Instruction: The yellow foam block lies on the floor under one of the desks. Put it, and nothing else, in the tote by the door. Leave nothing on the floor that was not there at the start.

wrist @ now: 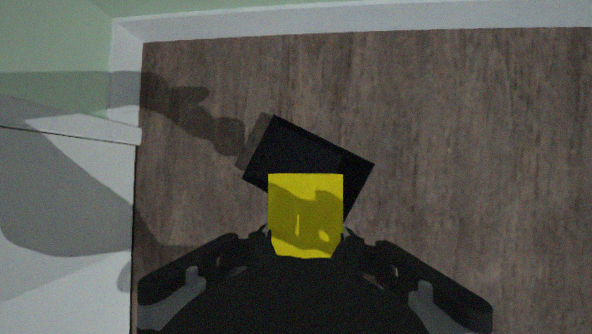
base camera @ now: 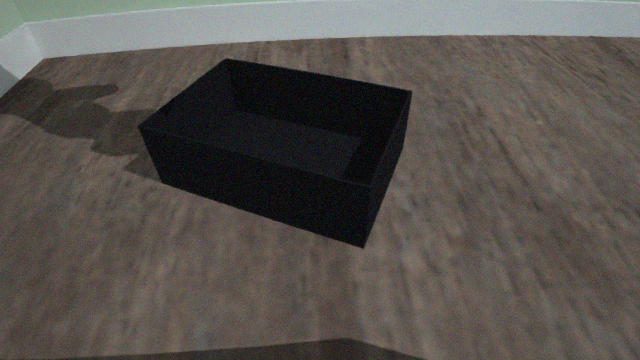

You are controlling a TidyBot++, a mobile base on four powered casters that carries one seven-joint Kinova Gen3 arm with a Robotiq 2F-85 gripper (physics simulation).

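Places are measured from the arm's base along level axes (x down, y ahead, z right), in centimetres.
Pixels of known places: gripper, fingertip midpoint: (wrist: 305, 231).
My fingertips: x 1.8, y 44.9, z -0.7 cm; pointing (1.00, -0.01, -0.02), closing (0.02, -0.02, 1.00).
Observation:
For each thing: its top centre in the pictures, then the offset to it from my fingertips. "pt": a spot on its surface instead. Level surfaces: height alone.
- yellow foam block, middle of its top: (wrist: 304, 231) dx -3.2, dy +1.2, dz +0.0 cm
- black tote, middle of its top: (base camera: 280, 106) (wrist: 305, 171) dx +27.8, dy +5.6, dz -0.9 cm
- White baseboard, surface spot: (base camera: 320, 22) pt dx +33.9, dy +51.5, dz +8.7 cm
- wooden floor, its level: dx +37.8 cm
The yellow foam block (wrist: 306, 215) is held between the fingertips of my gripper (wrist: 305, 231), which is shut on it. The black tote (base camera: 260, 185) (wrist: 300, 145) stands on the floor, turned at an angle. In the base camera view its visible inside is bare. In the wrist view the block hangs above the tote and covers its near part, so the tote's near edge is partly hidden. The gripper and block do not show in the base camera view.
A white door or panel (wrist: 65, 200) stands at the left in the wrist view. White baseboard (base camera: 320, 22) (wrist: 350, 20) and a green wall (wrist: 50, 40) run behind the tote. A shadow of the arm falls on the wooden floor (base camera: 500, 225) (wrist: 475, 150) left of the tote.

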